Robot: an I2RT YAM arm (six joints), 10 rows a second.
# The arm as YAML. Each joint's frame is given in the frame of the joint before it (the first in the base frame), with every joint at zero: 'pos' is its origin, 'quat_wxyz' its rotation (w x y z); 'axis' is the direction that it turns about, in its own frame. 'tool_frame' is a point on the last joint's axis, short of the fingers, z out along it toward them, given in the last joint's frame.
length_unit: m
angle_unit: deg
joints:
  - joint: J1
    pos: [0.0, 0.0, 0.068]
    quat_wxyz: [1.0, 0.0, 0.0, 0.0]
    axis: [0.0, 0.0, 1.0]
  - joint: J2
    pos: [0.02, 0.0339, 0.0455]
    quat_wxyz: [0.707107, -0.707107, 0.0, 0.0]
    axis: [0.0, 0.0, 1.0]
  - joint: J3
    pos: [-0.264, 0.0, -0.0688]
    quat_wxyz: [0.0, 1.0, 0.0, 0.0]
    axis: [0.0, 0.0, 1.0]
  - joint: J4
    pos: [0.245, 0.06, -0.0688]
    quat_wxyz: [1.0, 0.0, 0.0, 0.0]
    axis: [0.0, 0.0, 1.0]
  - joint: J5
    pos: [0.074, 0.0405, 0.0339]
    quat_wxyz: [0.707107, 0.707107, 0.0, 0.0]
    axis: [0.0, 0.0, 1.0]
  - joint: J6
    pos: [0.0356, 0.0, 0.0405]
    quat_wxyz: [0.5, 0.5, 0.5, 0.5]
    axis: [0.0, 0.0, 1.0]
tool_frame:
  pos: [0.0, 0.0, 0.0]
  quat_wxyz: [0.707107, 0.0, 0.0, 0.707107]
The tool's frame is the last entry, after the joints.
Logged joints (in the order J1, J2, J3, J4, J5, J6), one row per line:
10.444 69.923 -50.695 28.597 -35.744 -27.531
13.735 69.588 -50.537 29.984 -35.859 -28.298
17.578 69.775 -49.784 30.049 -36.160 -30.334
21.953 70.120 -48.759 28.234 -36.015 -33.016
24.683 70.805 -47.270 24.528 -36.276 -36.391
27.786 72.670 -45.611 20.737 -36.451 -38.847
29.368 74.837 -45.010 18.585 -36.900 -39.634
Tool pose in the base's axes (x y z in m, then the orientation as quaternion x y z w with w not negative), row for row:
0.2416 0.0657 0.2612 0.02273 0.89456 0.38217 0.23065
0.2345 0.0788 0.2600 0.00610 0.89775 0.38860 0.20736
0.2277 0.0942 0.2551 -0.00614 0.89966 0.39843 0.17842
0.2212 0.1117 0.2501 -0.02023 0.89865 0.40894 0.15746
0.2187 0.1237 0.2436 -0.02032 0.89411 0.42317 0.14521
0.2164 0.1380 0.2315 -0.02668 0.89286 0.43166 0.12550
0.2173 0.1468 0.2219 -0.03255 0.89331 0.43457 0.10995
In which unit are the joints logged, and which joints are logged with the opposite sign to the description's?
The joints are logged in degrees. Opposite sign: J3, J4, J6.
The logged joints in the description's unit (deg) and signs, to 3 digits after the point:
10.444 69.923 50.695 -28.597 -35.744 27.531
13.735 69.588 50.537 -29.984 -35.859 28.298
17.578 69.775 49.784 -30.049 -36.160 30.334
21.953 70.120 48.759 -28.234 -36.015 33.016
24.683 70.805 47.270 -24.528 -36.276 36.391
27.786 72.670 45.611 -20.737 -36.451 38.847
29.368 74.837 45.010 -18.585 -36.900 39.634

